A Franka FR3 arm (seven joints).
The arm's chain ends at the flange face. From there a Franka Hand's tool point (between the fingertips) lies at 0.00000 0.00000 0.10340 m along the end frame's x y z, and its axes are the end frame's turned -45 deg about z.
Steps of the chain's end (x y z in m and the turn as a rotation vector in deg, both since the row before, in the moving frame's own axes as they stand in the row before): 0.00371 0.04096 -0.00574 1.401 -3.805 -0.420; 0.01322 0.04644 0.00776 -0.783 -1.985 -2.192
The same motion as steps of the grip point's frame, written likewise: -0.02943 0.02496 -0.00600 3.681 -1.700 -0.420; -0.02705 0.04072 0.00769 0.850 -1.957 -2.192
